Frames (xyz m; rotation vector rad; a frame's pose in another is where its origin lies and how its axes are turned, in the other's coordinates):
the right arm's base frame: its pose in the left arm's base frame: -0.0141 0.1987 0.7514 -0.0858 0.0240 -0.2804
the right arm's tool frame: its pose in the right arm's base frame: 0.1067 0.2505 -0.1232 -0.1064 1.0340 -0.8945
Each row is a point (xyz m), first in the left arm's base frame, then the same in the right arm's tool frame.
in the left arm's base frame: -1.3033 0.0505 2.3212
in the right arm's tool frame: -0.7986 -2.1288 0.1292
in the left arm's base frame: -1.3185 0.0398 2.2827
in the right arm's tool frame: -0.7655 -2.1239 0.1026
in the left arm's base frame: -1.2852 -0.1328 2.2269
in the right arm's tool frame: -0.5976 -2.1429 0.1766
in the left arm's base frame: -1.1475 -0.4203 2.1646
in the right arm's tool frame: -0.3391 -2.1306 0.3728
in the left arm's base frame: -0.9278 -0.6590 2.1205
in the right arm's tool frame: -0.1313 -2.0473 0.6117
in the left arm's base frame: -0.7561 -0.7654 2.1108
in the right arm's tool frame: -0.0464 -1.9614 0.7740
